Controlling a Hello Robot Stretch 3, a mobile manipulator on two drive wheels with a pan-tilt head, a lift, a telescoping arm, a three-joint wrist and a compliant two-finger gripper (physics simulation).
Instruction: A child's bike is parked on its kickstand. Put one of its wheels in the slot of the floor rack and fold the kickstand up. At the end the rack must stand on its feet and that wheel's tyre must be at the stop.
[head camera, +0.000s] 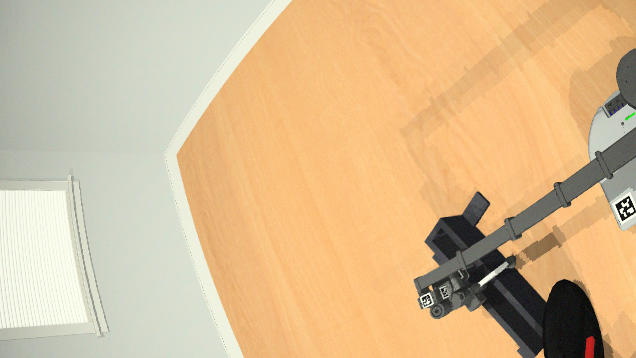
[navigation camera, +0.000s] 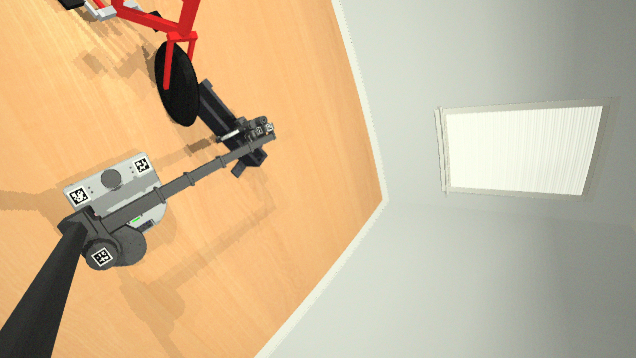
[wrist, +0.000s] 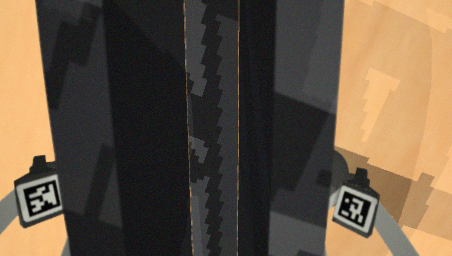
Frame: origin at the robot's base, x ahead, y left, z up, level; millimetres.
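Seen in the pictures: gripper, fingertip midpoint: (wrist: 206, 165); robot's base, link origin: (navigation camera: 111, 177).
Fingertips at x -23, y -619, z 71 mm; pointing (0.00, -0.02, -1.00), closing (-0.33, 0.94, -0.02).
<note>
Offsets run from my fingertips to a thing's top centre. "*": to the spot under its first point. Level surfaces: height alone.
The dark floor rack {15 mm ahead, 9 mm left, 90 mm up} (head camera: 526, 296) (navigation camera: 214, 106) (wrist: 306, 47) lies low on the floor, its long slot running lengthwise; one foot shows crosswise at its far end. The red child's bike {* 518 mm ahead, 281 mm left, 262 mm up} (navigation camera: 150, 19) stands at the upper left of the navigation view. Its black front wheel {* 201 mm ahead, 250 mm left, 170 mm up} (head camera: 570, 320) (navigation camera: 176, 95) is beside the rack's near end, outside the slot. My gripper (head camera: 492, 279) (navigation camera: 231, 130) (wrist: 206, 165) straddles the rack, shut on its outer side walls. In the wrist view the rack's walls hide the left fingertip and part of the right one. The kickstand cannot be made out.
My base (head camera: 612, 175) (navigation camera: 120, 190) stands on the wooden floor {70 mm down} (head camera: 310, 175), with the telescoping arm (head camera: 540, 202) (navigation camera: 200, 175) reaching over the rack. White baseboards {* 851 mm back, 1577 mm right, 67 mm down} (head camera: 200, 240) (navigation camera: 372, 150) and grey walls meet in a corner beyond it. A window (head camera: 42, 257) (navigation camera: 520, 150) is in one wall.
</note>
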